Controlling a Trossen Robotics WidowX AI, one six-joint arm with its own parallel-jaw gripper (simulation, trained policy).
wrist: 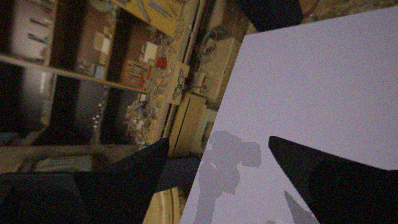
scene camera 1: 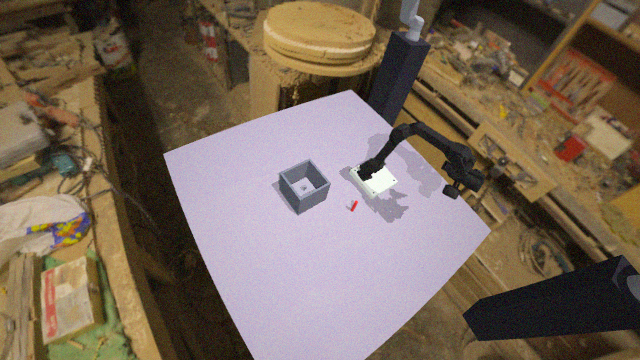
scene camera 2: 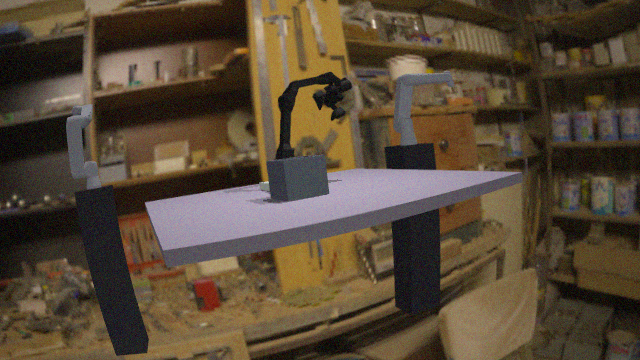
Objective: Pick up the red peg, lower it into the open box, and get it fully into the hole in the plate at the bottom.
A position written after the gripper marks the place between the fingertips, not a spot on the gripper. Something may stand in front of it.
Note:
In view: the gripper (wrist: 218, 141) and a grey box (scene camera 1: 307, 168).
The wrist view does not show the grey box: it is out of frame.

